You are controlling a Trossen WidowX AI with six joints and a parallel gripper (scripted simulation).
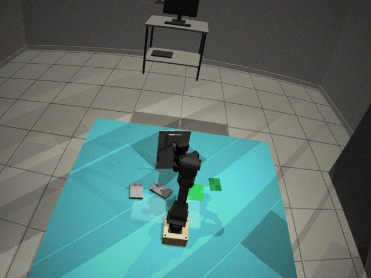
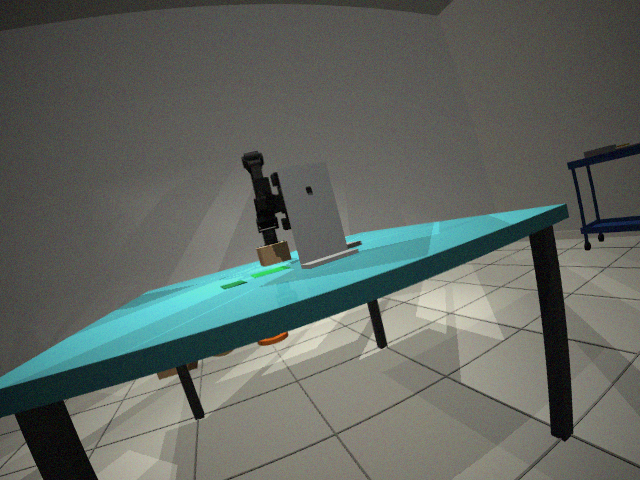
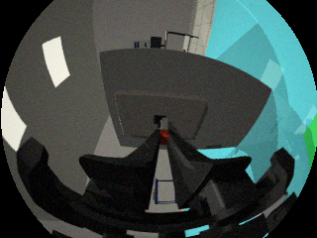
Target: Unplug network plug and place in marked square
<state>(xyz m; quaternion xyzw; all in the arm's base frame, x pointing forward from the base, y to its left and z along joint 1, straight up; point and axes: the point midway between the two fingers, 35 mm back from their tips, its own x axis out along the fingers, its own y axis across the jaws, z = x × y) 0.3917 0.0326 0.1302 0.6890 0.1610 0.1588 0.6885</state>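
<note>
Right now the bright green marked square is 120 mm behind my gripper tip, 140 mm to the right of it and 210 mm below it. From my gripper tip the other things lie so: grey upright panel: 40 mm ahead, 10 mm to the left, 80 mm below.
</note>
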